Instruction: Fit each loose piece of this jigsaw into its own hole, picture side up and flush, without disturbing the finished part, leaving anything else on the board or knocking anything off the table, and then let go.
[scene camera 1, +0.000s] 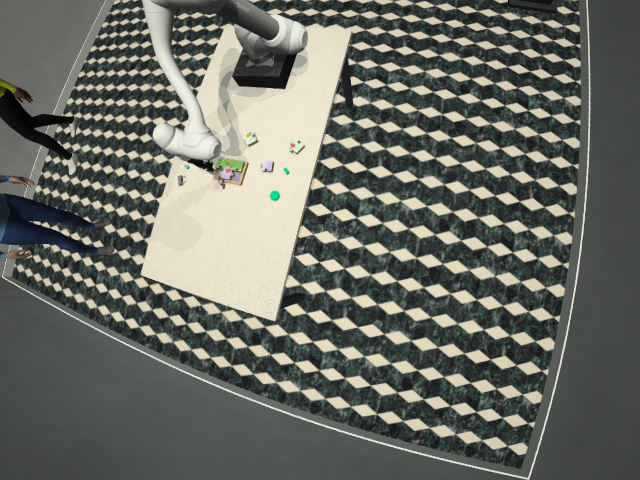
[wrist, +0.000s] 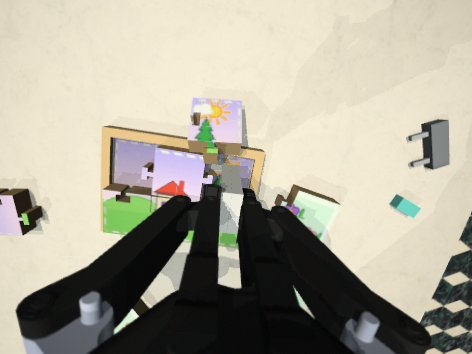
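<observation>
The wooden-framed jigsaw board (scene camera 1: 245, 173) (wrist: 106, 156) has green finished pieces along one side and darker printed holes at its two far corners. The sun-and-tree piece (scene camera 1: 218, 183) (wrist: 218, 117) is picture side up and overlaps the far rim near the sun hole, partly outside the board. The house piece (scene camera 1: 226, 174) (wrist: 177, 167) is between the two holes, its lower part hidden by the gripper. A lilac piece (scene camera 1: 267, 166) (wrist: 11, 215) lies apart on the table. My gripper (scene camera 1: 210, 167) (wrist: 228, 180) is shut and empty, over the sun-hole side of the board.
A flower piece (wrist: 320, 210) lies beside the board. Two pale green pieces (scene camera 1: 250, 138) (scene camera 1: 296, 146) lie on the table (scene camera 1: 222, 232). Also there are a grey two-pronged plug (scene camera 1: 180, 180) (wrist: 436, 144), a teal block (scene camera 1: 186, 166) (wrist: 405, 206), a green disc (scene camera 1: 274, 195) and a green block (scene camera 1: 286, 171).
</observation>
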